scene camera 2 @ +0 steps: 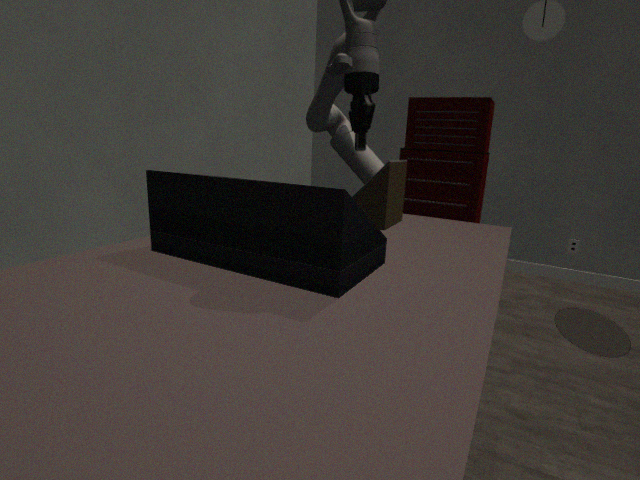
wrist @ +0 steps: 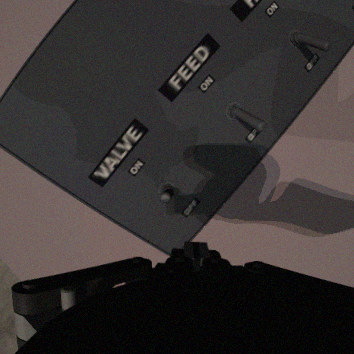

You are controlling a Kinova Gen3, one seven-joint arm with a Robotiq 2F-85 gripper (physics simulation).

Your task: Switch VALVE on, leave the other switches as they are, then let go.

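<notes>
The dark switch panel [scene camera 2: 245, 222] [wrist: 45, 100] stands on the table; in the scene view its switches are hidden. In the wrist view the VALVE switch [wrist: 166, 193] has a short-looking lever pointing nearly at the camera, tilted differently from the others and apparently toward ON. The FEED switch [wrist: 247, 118] leans toward its OFF label, as does a third switch [wrist: 312, 42] at the upper right, whose name is partly cut off. My gripper [scene camera 2: 360, 148] [wrist: 194, 257] is shut and empty, raised above the panel and apart from the VALVE lever.
A brown wedge-shaped block [scene camera 2: 393, 193] stands on the pink table [scene camera 2: 258, 387] behind the panel, near the arm's lower part. A red tool cabinet [scene camera 2: 447, 124] stands farther back. The table's right edge drops to a wooden floor [scene camera 2: 542, 403].
</notes>
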